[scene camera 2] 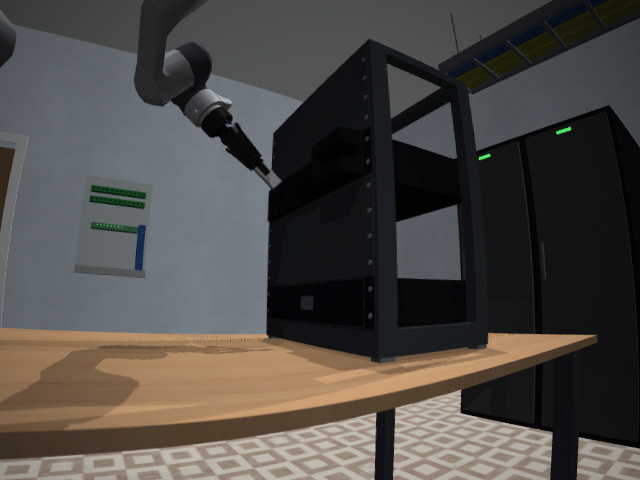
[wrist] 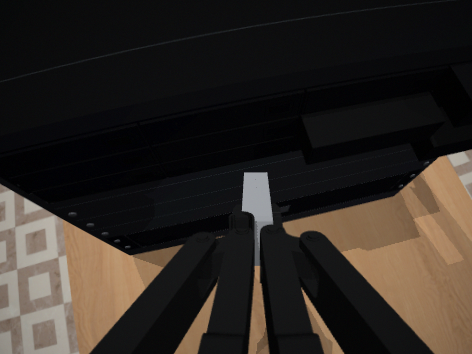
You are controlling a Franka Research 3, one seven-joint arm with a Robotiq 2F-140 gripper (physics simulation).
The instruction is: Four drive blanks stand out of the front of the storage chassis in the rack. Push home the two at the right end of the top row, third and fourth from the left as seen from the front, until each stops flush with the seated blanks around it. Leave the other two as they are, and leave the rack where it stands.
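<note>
The dark storage chassis (scene camera 2: 292,198) (wrist: 225,131) sits in the rack (scene camera 2: 381,248). Near its right end, a dark drive blank (wrist: 372,120) stands out. Another protruding blank (wrist: 462,80) is cut off by the wrist view's right edge, with a dark protruding piece (wrist: 452,134) below it. In the scene view, a protruding dark block (scene camera 2: 338,143) shows near the right post, its separate blanks hard to tell apart. My gripper (scene camera 2: 262,167) (wrist: 255,190) is shut and empty. A light grey tip (scene camera 2: 273,180) (wrist: 256,197) extends beyond its fingers, at the chassis's left part. Contact cannot be told.
The rack stands on a wooden table (scene camera 2: 206,382) (wrist: 425,290). Lower panels (scene camera 2: 320,248) and a bottom unit (scene camera 2: 336,302) fill its front below the chassis. Dark cabinets (scene camera 2: 578,248) stand behind at the right, and a cable tray (scene camera 2: 537,38) hangs overhead.
</note>
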